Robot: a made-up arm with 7 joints.
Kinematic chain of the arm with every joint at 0, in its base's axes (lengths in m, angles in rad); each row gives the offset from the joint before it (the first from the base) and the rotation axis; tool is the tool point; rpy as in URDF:
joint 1: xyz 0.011 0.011 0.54 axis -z
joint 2: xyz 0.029 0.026 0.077 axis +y
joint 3: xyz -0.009 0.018 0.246 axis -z
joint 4: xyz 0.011 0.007 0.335 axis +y
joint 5: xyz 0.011 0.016 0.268 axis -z
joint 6: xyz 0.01 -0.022 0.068 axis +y
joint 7: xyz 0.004 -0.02 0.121 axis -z
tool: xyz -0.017 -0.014 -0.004 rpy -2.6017 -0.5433 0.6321
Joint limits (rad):
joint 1: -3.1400..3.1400
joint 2: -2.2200..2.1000
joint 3: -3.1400..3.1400
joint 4: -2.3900..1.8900
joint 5: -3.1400..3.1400
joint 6: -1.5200..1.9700
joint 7: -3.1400..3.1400
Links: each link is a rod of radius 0.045 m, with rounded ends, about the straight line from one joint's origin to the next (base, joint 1, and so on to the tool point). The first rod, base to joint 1, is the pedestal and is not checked.
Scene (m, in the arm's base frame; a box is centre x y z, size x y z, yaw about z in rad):
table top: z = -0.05
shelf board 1: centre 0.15 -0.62 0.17 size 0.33 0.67 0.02 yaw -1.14
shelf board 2: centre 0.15 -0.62 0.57 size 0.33 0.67 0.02 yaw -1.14
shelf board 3: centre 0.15 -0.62 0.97 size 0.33 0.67 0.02 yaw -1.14
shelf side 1: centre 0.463 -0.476 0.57 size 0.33 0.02 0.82 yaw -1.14
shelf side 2: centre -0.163 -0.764 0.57 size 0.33 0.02 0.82 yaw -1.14
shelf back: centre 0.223 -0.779 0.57 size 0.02 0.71 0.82 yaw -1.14
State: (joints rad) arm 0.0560 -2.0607 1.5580 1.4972 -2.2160 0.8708 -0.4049
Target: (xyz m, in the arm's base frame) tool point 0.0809 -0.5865 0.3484
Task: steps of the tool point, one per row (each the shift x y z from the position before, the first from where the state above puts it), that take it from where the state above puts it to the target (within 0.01 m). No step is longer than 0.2 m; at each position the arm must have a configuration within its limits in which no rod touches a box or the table.
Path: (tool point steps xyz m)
1: 0.1281 -0.1044 0.0034
2: 0.1397 -0.0627 0.0047
3: 0.1390 -0.0229 0.0050
4: 0.1266 -0.0474 -0.0503
5: 0.1276 -0.0123 -0.0621

